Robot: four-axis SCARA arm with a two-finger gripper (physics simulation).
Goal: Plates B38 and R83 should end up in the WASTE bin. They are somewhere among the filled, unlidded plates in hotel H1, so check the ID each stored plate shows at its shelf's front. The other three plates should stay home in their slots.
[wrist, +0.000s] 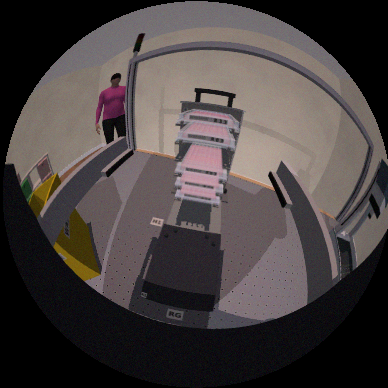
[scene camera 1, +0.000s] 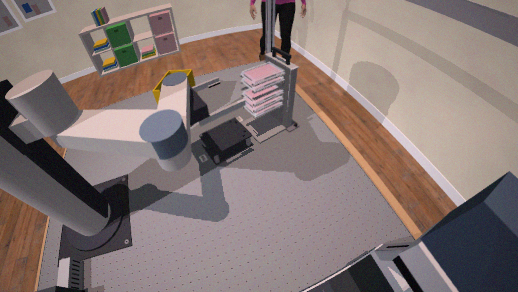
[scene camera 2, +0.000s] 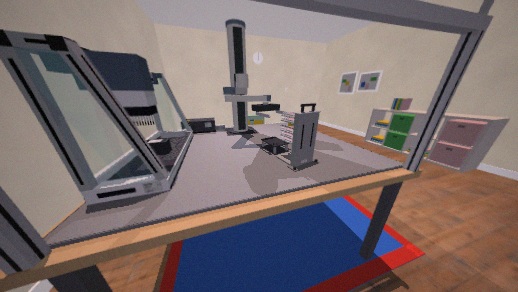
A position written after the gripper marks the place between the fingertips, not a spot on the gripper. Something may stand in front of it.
Observation:
In view: the gripper (scene camera 1: 230, 89).
The gripper is seen too in the wrist view (wrist: 200, 149).

